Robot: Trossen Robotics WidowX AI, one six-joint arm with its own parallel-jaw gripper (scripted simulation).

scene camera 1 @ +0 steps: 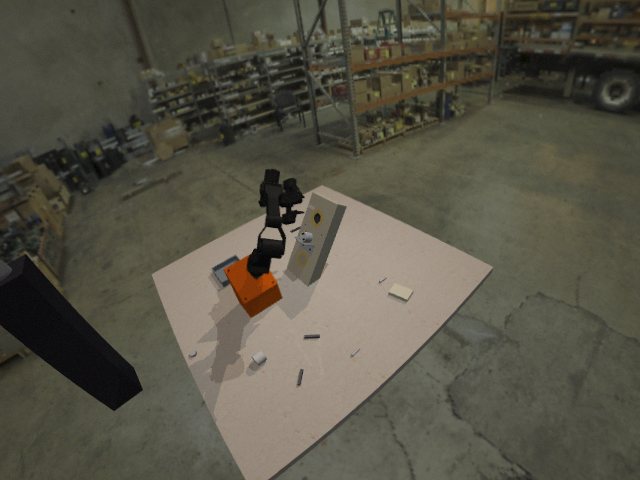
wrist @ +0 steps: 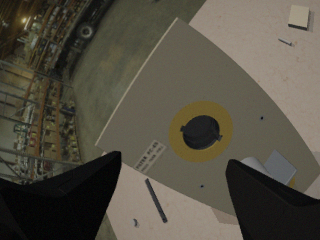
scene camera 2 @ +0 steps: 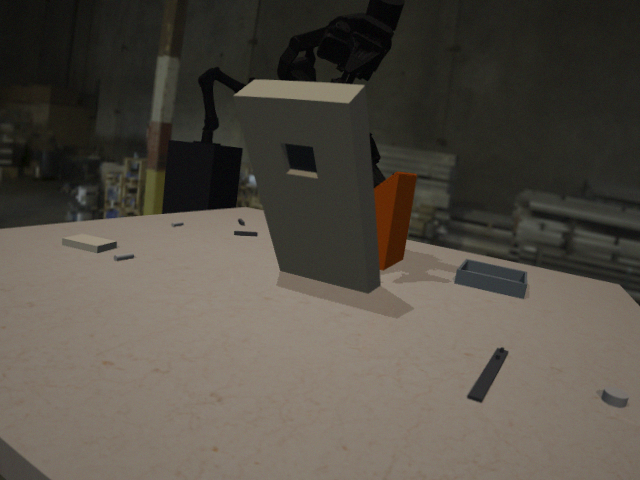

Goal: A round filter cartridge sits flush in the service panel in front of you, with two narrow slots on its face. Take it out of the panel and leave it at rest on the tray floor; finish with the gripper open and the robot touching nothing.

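On a tan service panel, (wrist: 191, 108) and (scene camera 1: 321, 213) are the same spot.
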